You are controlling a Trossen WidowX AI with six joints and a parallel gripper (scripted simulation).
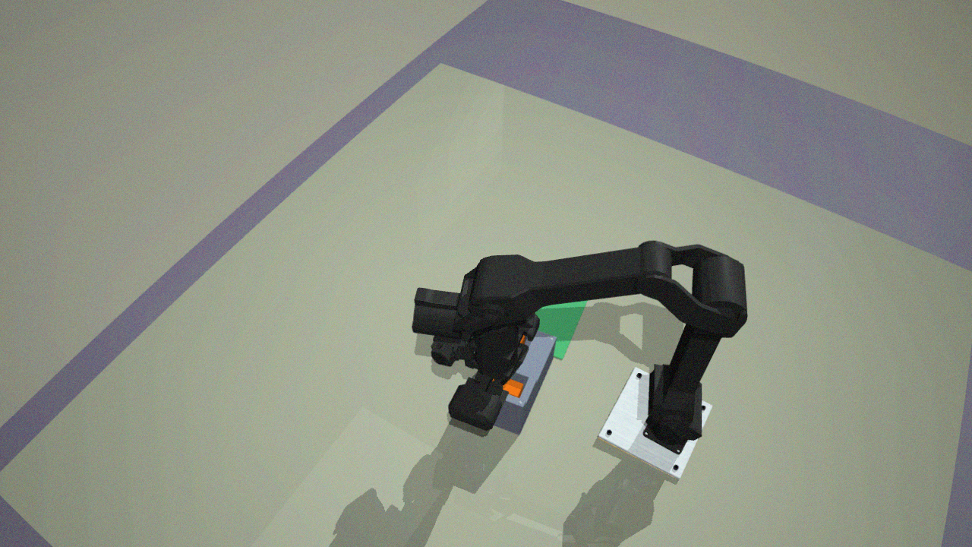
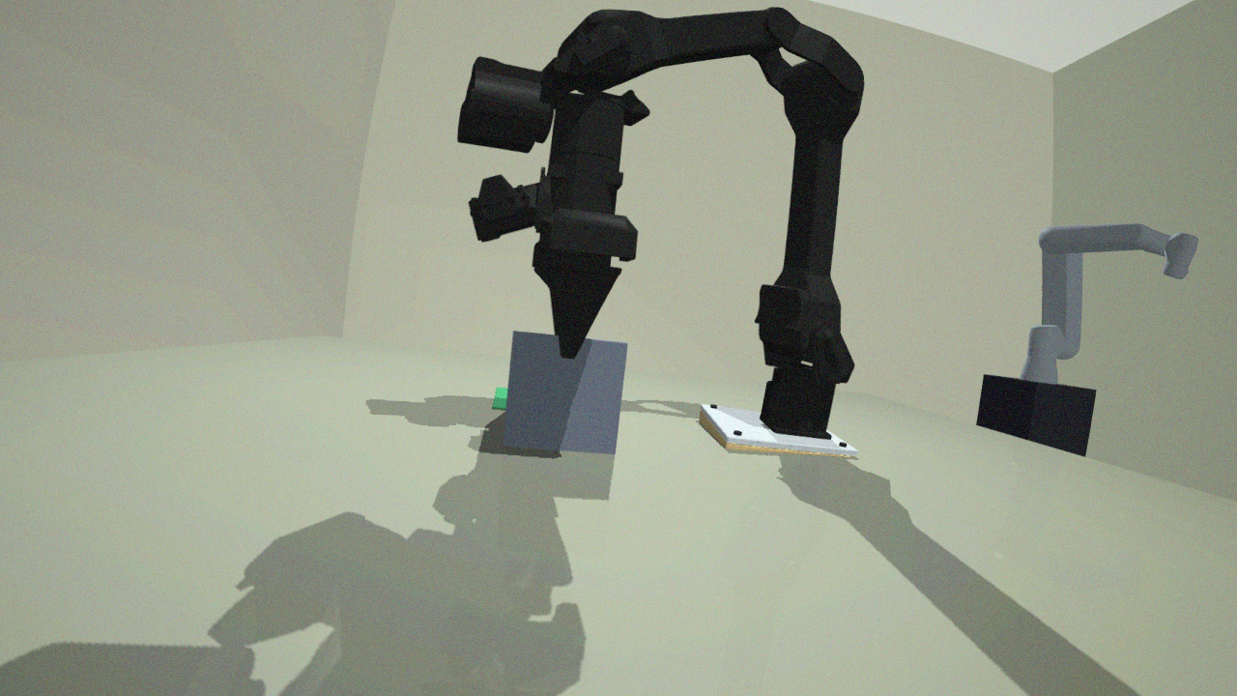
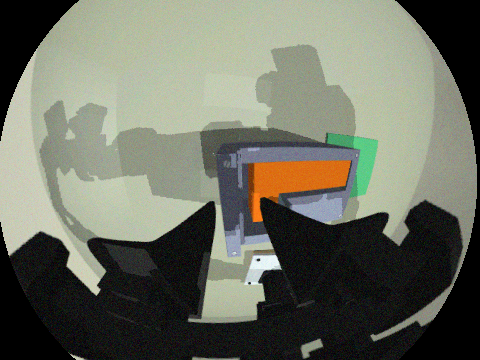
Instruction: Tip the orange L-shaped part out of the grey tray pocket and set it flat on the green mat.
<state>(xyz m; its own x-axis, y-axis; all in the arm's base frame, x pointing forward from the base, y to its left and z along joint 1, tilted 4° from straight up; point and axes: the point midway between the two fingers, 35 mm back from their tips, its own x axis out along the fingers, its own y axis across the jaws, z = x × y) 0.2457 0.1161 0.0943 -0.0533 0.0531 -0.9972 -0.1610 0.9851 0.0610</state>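
Right now my gripper tip is 50 mm to the left of the orange L-shaped part, 30 mm above it and 10 mm short of it. Also, from my gripper tip: green mat: 220 mm to the right, 90 mm below, 30 mm ahead.
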